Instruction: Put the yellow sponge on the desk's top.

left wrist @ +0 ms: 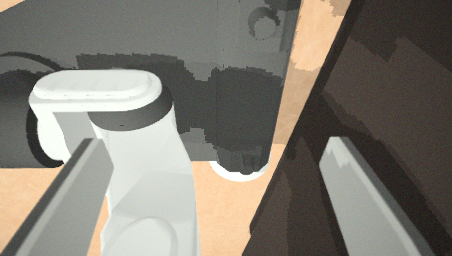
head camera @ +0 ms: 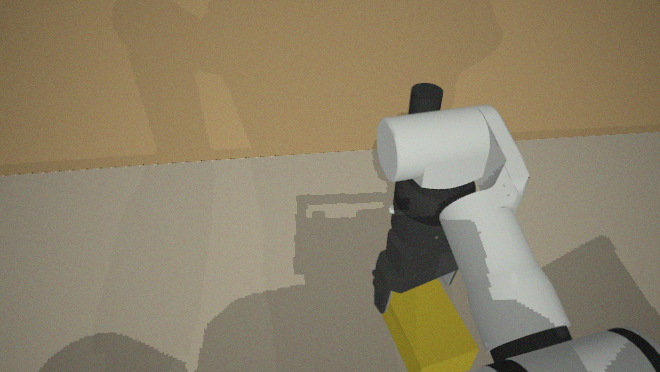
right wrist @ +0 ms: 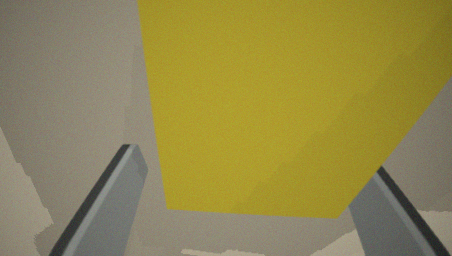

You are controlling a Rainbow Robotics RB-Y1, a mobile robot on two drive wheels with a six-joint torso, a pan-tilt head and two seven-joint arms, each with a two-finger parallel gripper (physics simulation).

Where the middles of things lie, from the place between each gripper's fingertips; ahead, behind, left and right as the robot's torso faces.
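There is the yellow sponge point(right wrist: 284, 115), and my left gripper is 44 cm to the left of it, 38 cm short of it and, as it is now, 38 cm below it. My right hand is 5 cm past the sponge.
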